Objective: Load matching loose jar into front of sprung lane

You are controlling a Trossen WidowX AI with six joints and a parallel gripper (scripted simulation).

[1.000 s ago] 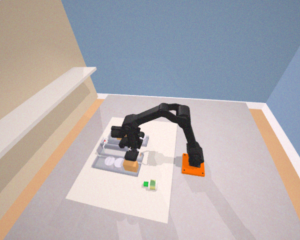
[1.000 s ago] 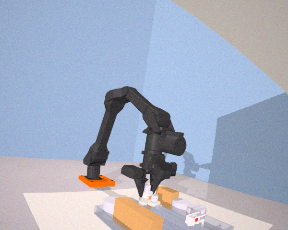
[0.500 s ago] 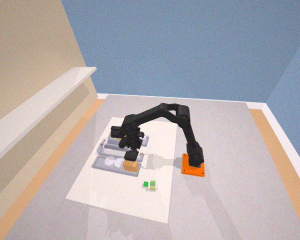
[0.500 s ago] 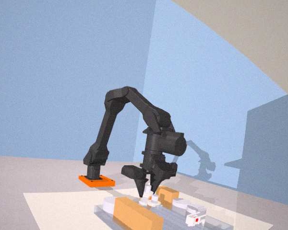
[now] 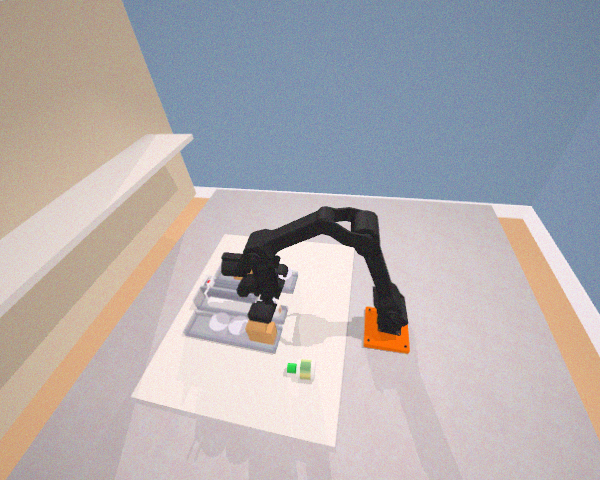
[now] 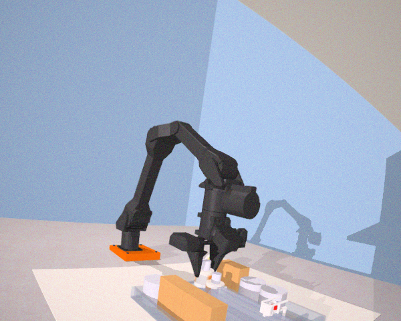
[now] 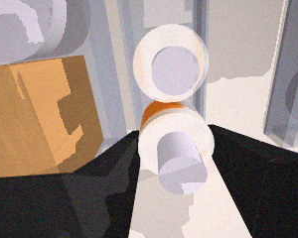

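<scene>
Now: gripper tip 140 mm short of the grey rack, 20 mm to the left of it and 30 mm above it.
</scene>
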